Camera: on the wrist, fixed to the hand. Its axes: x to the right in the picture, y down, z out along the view.
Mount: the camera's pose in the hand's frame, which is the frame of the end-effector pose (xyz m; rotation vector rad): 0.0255 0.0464 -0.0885 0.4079 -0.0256 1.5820
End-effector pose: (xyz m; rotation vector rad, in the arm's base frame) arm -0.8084 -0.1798 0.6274 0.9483 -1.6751 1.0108
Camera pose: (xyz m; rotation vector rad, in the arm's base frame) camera -0.8295 -0.0852 0.6625 0.3893 2.0394 -2.2219
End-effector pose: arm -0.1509 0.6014 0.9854 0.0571 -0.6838 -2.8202
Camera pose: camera -0.1571 0.5158 0.9283 -0.3075 -0.7648 -1.1636
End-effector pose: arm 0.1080 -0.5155 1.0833 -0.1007 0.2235 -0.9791
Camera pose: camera 0.1387 -0.5095 0.9850 0.4011 0.0244 0.5672
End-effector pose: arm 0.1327 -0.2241 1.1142 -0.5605 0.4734 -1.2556
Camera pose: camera 0.1190 -0.2510 1.0156 0.2161 0.4369 0.1985
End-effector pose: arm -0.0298 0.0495 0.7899 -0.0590 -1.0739 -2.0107
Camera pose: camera 0.0139 -0.0427 0.7749 -0.5293 -0.8990 -0.3697
